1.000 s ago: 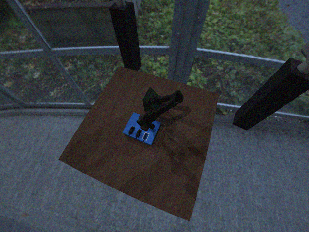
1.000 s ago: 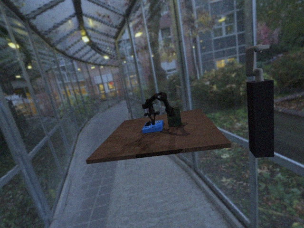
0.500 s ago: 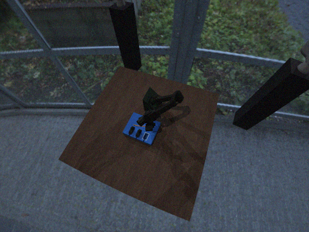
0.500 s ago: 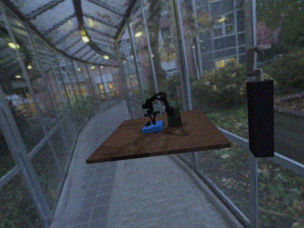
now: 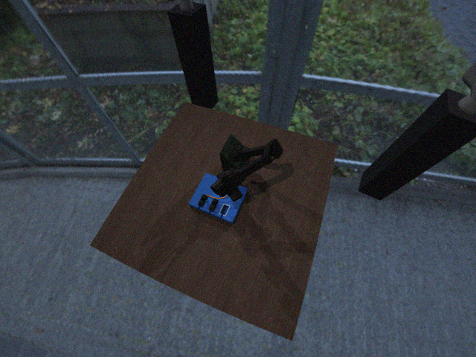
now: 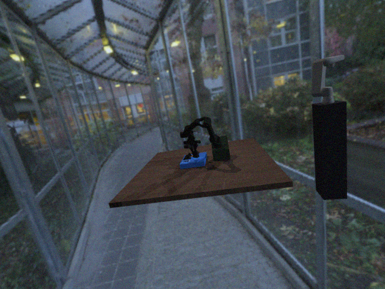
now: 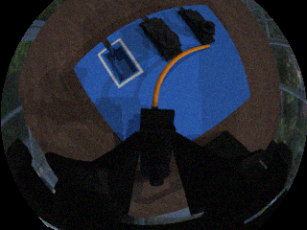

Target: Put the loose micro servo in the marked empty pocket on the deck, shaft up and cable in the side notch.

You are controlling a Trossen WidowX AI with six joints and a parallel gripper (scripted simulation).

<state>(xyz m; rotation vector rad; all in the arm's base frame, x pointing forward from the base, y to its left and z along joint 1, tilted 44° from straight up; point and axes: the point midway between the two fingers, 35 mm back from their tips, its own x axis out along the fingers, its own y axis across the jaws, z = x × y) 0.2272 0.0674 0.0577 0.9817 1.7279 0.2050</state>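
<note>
The blue deck lies 10 cm below my gripper tip, 7 cm to the right of it and 1 cm behind it.
</note>
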